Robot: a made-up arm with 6 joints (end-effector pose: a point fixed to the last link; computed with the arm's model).
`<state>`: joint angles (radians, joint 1 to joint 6).
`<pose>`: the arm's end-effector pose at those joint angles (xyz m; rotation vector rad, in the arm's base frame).
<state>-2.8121 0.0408 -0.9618 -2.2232 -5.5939 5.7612</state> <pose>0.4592 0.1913 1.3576 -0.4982 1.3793 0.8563</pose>
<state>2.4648 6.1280 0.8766 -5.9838 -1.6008 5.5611</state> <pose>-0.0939 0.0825 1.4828 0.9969 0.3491 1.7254</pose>
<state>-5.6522 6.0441 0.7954 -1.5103 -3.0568 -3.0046</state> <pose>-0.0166 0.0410 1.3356 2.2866 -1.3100 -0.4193</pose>
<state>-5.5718 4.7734 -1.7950 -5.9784 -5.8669 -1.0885</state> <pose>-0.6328 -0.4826 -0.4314 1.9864 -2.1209 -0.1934</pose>
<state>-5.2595 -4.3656 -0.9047 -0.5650 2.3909 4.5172</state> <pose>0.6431 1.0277 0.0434 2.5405 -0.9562 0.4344</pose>
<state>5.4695 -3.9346 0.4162 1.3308 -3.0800 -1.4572</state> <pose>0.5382 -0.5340 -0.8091 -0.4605 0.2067 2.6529</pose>
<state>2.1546 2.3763 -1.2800 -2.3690 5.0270 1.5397</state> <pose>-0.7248 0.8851 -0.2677 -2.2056 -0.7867 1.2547</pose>
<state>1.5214 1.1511 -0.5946 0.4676 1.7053 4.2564</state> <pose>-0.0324 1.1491 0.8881 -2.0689 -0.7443 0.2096</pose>
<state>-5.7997 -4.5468 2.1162 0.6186 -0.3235 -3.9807</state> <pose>0.3860 0.2123 -0.4924 2.6369 1.0699 -0.6068</pose>
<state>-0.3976 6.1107 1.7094 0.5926 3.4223 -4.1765</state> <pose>0.2452 -0.0896 1.0471 -1.1114 -0.9376 1.0474</pose>
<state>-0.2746 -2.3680 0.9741 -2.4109 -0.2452 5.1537</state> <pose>-1.1758 0.3861 -0.3081 -1.4981 0.0717 1.9873</pose>
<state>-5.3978 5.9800 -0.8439 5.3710 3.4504 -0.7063</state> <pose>-0.4522 -0.4538 1.1244 -0.9272 2.1073 0.8457</pose>
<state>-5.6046 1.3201 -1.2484 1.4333 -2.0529 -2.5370</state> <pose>0.7075 0.4678 0.8472 1.4704 1.4408 -0.3374</pose>
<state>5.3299 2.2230 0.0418 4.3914 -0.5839 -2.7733</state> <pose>0.7486 -0.8833 -0.7786 2.3064 1.0091 0.9363</pose>
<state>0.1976 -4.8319 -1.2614 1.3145 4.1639 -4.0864</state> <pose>0.9039 0.1062 0.7269 0.7400 2.4797 -1.5389</pose>
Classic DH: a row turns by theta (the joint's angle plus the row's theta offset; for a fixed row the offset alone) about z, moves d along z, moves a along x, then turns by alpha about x. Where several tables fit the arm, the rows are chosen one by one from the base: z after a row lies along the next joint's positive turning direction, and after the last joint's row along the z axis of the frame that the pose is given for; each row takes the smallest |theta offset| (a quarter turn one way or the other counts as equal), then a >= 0, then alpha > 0; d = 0 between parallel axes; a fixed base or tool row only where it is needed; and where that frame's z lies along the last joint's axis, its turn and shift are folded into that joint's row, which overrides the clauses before.
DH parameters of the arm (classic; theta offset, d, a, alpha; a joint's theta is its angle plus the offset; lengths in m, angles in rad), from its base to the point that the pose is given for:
joint 1: 0 0.1639 0 -1.5708
joint 2: -1.5708 0 0.8527 0
joint 3: 1.5708 0.0321 0 1.5708
joint 4: 0 0.5311 0 -1.5708
joint 5: 0 0 0 1.5708
joint 6: 0 0.1277 0 0

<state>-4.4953 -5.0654 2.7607 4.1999 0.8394 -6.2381</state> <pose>-0.0309 0.3758 0.0113 2.2426 1.2210 0.8221</pose>
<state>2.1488 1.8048 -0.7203 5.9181 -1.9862 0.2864</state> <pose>-0.7188 0.9668 0.2868 0.6214 -1.0588 2.1853</pose>
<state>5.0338 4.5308 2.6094 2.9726 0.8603 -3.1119</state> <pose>-0.0921 0.4297 0.4843 -0.1127 0.0794 -1.3284</pose>
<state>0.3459 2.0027 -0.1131 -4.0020 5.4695 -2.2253</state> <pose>1.2765 0.4194 -0.4445 0.1142 2.3375 -0.4426</pose>
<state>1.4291 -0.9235 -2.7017 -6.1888 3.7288 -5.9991</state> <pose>-0.0845 -0.4125 0.3348 -0.0175 0.1267 1.6299</pose>
